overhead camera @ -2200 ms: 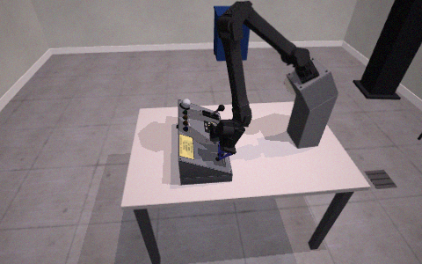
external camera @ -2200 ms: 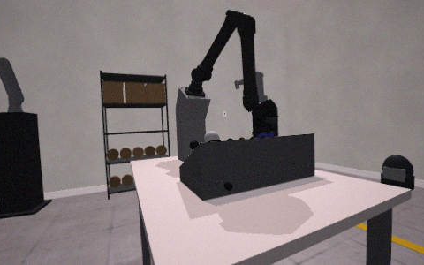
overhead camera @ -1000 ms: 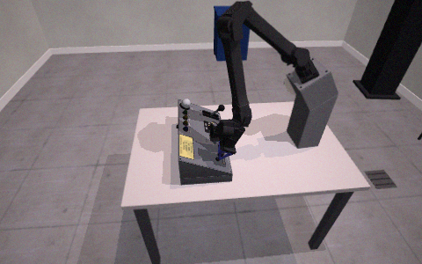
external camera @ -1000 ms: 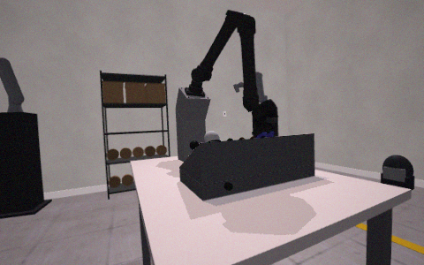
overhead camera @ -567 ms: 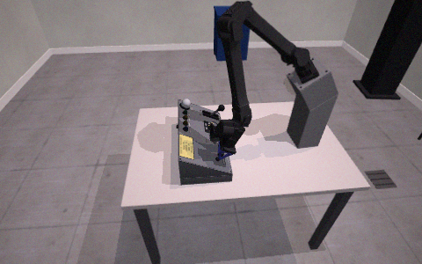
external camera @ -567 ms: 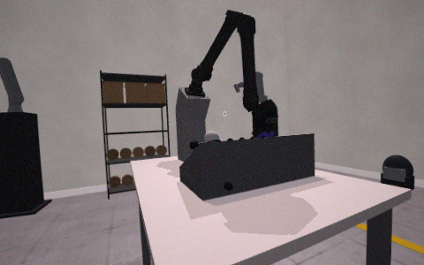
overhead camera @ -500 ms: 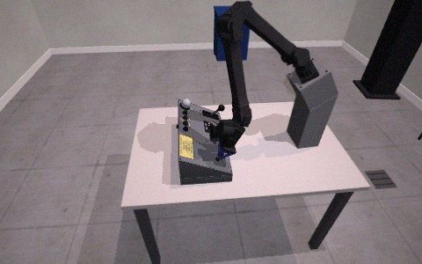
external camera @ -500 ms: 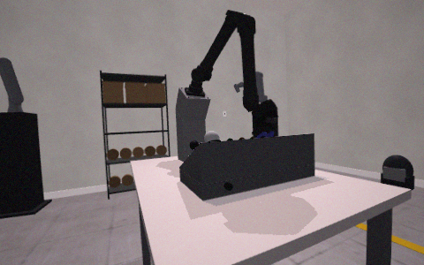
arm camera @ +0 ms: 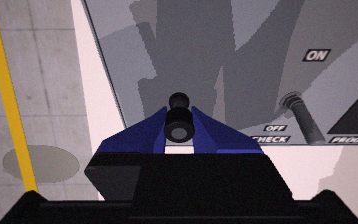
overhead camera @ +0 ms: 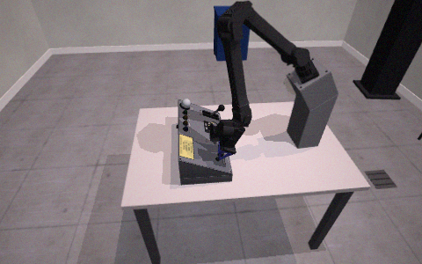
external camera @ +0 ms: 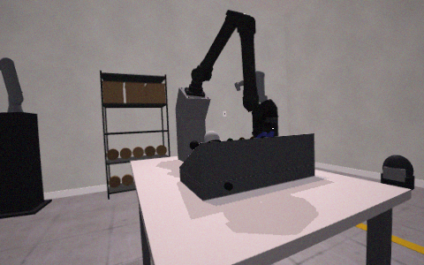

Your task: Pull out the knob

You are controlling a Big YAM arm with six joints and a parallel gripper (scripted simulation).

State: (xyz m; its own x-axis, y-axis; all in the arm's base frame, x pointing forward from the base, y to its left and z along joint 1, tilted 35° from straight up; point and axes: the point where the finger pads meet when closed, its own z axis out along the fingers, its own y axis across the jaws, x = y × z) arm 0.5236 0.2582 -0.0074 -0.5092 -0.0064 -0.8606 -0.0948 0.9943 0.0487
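Right now the check toggle is 10 mm ahead of my hand, 120 mm to the right of it and 10 mm below it. Round my hand: black lever: 20 mm ahead, 360 mm to the right, 10 mm above; program dial: 40 mm ahead, 240 mm to the right; mode knob: right at my hand.
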